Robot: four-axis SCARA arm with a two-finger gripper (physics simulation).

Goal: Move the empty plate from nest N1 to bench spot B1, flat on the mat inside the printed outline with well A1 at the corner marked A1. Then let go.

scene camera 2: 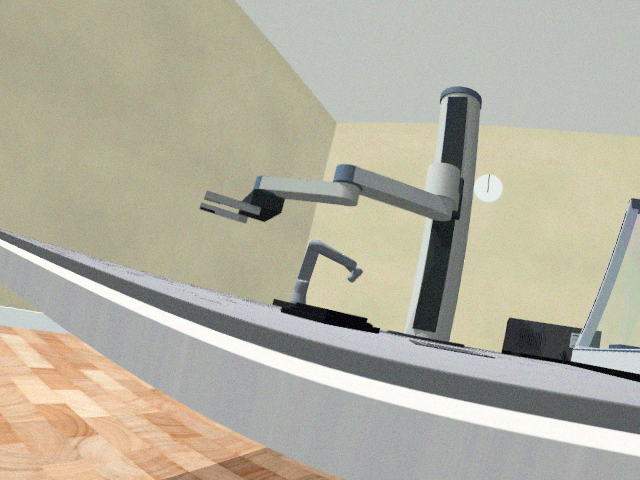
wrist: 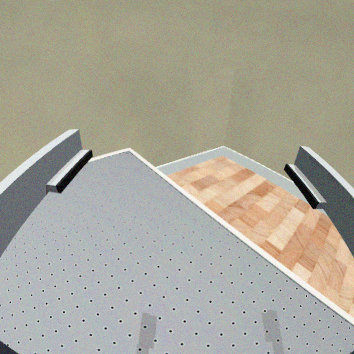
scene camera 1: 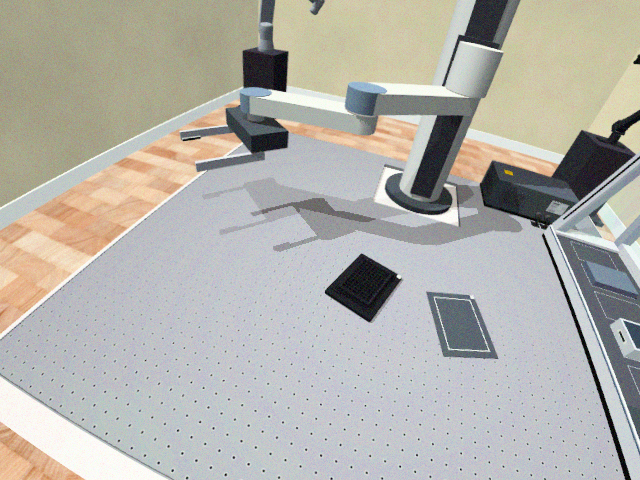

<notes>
The gripper (scene camera 1: 187, 149) carries nothing. Further things: a plate (scene camera 1: 363, 285) and an outlined mat (scene camera 1: 461, 330).
The gripper is seen too in scene camera 2 (scene camera 2: 202, 200) and in the wrist view (wrist: 192, 146). The wrist view misses the plate: it is out of frame.
</notes>
